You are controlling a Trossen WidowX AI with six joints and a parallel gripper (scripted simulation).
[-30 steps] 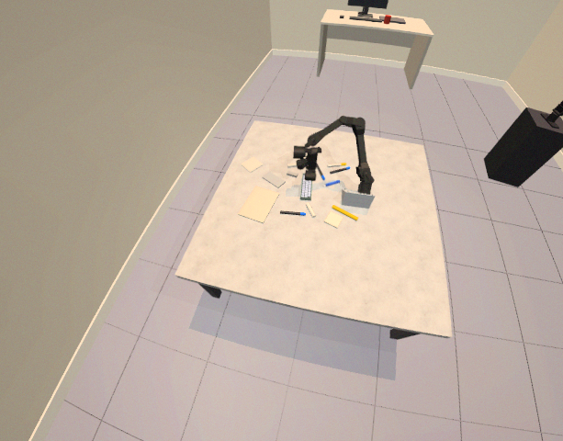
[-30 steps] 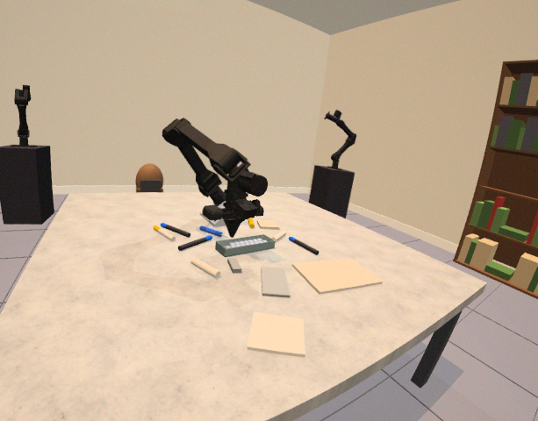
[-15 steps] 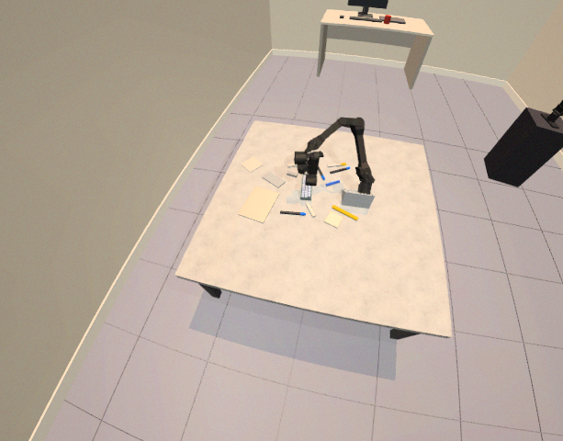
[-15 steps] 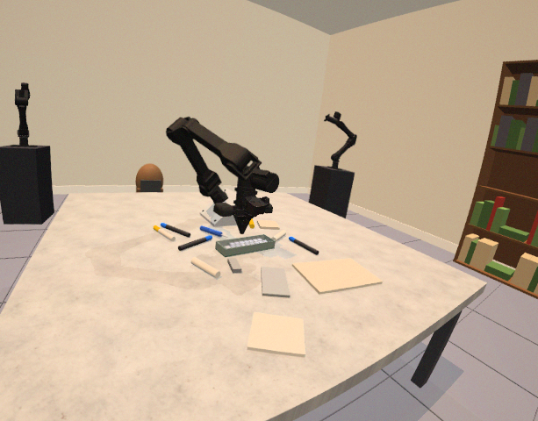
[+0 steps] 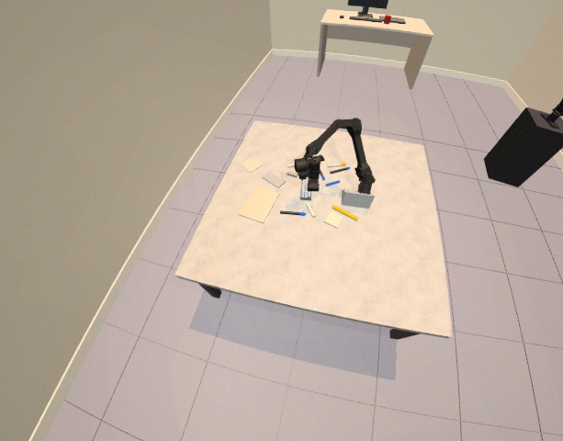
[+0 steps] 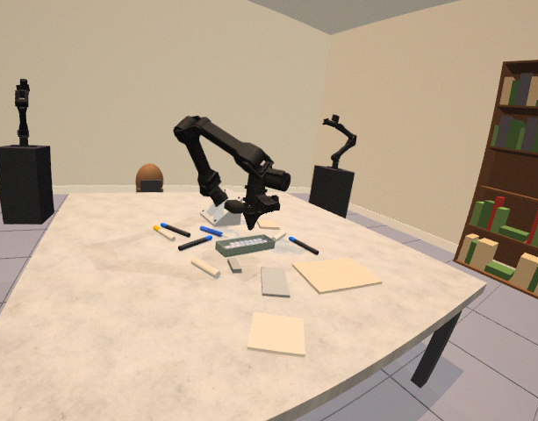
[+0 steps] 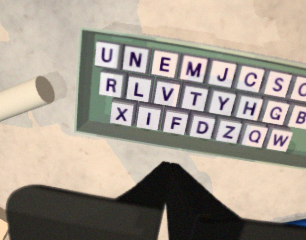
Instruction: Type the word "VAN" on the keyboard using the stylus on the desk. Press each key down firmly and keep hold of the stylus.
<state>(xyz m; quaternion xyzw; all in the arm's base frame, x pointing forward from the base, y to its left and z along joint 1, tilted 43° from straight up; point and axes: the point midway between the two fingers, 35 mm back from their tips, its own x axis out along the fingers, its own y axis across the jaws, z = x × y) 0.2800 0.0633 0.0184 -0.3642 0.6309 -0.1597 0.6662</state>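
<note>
Right now my gripper tip is 7 cm past the blue stylus, 9 cm to the left of it and 4 cm above it. The rest, counted from my gripper tip: yellow pen (21 cm behind, 8 cm to the left, 4 cm below); sticky note (17 cm behind, 14 cm to the left, 4 cm below); grey pad (25 cm ahead, 2 cm to the right, 4 cm below).
</note>
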